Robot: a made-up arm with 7 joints.
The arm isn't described. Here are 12 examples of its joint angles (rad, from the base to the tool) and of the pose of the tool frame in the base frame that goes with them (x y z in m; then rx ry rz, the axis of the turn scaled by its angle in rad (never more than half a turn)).
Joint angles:
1: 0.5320 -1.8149 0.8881 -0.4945 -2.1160 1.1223 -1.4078
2: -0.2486 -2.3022 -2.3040 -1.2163 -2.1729 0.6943 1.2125
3: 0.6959 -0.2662 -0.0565 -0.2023 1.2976 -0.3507 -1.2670
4: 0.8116 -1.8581 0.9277 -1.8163 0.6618 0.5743 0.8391
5: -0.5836 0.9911 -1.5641 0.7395 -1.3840 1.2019 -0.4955
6: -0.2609 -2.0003 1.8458 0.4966 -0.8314 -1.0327 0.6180
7: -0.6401 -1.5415 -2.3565 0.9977 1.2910 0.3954 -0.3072
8: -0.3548 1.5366 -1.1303 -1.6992 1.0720 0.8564 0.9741
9: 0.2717 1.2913 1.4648 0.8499 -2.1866 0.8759 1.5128
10: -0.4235 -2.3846 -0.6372 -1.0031 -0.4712 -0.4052 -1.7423
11: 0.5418 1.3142 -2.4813 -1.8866 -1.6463 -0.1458 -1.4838
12: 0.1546 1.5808 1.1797 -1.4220 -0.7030 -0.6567 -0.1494
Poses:
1: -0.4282 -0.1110 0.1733 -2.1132 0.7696 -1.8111
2: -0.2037 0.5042 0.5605 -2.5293 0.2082 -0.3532
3: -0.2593 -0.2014 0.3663 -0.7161 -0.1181 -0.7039
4: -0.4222 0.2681 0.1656 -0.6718 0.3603 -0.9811
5: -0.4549 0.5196 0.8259 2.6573 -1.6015 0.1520
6: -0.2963 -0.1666 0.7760 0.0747 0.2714 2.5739
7: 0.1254 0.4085 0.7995 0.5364 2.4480 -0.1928
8: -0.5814 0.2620 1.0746 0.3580 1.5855 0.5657
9: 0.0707 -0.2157 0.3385 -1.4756 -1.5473 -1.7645
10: 0.3073 -0.2160 0.2527 -0.2482 -0.3726 -3.0239
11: 0.2438 0.1382 1.0941 -0.1856 -1.5265 -2.0061
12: -0.1360 -0.4842 0.4142 1.8966 0.1816 1.9230
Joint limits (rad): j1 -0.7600..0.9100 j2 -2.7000..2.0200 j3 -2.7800..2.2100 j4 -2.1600..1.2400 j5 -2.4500..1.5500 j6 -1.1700..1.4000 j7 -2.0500..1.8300
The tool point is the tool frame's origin. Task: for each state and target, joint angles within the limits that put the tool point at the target. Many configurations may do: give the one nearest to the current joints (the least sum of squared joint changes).
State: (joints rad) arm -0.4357 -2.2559 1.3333 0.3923 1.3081 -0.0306 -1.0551
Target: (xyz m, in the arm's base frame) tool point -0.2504 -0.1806 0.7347
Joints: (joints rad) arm 0.1374 -2.3759 0.7650 0.6874 1.2398 -0.3670 -1.0712
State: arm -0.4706 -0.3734 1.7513 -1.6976 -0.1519 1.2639 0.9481
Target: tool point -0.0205 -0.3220 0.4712
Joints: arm -0.6035 -0.4957 1.6834 -1.7375 -0.1887 1.3443 0.9233
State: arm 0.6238 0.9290 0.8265 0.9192 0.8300 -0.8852 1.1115
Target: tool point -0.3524 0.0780 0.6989
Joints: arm 0.4769 0.8359 0.2166 0.8271 0.2577 -0.8455 1.0649
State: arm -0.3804 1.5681 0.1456 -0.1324 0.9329 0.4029 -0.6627
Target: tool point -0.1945 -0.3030 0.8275
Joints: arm -0.7600 1.6507 0.3252 0.1304 1.5167 -0.2675 -0.8787
